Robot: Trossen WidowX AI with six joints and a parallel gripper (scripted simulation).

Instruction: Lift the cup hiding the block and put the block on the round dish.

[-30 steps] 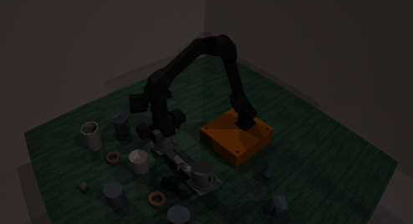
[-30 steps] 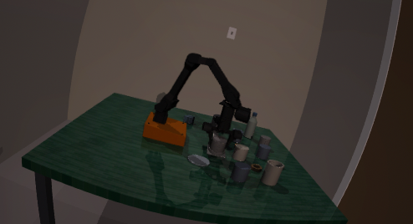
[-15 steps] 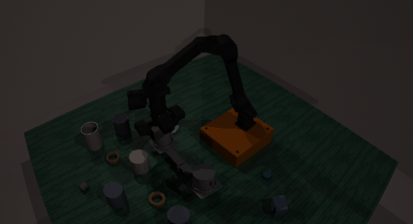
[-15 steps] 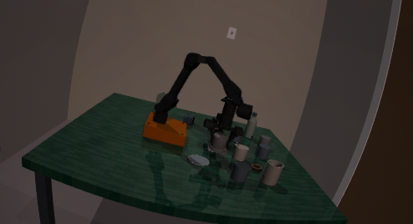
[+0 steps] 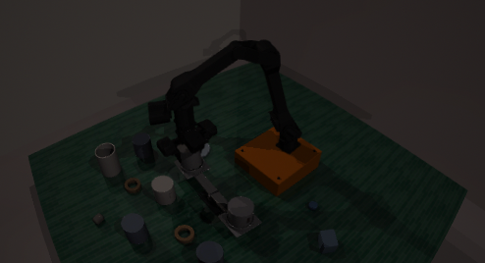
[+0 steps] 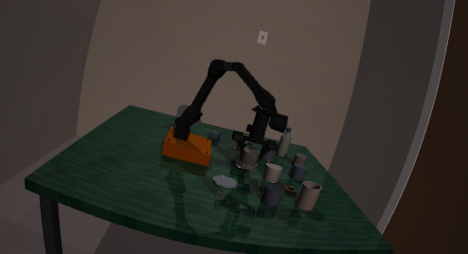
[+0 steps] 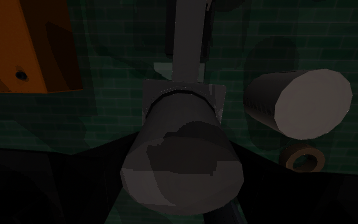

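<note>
Now: the block 1 cm to the left of my gripper tip and 1 cm below it. Round my gripper tip: bottle (43 cm to the left, 30 cm ahead, 3 cm above); then round dish (9 cm to the right, 9 cm behind, 8 cm below); then balance (13 cm to the left, 4 cm below, 2 cm ahead).
</note>
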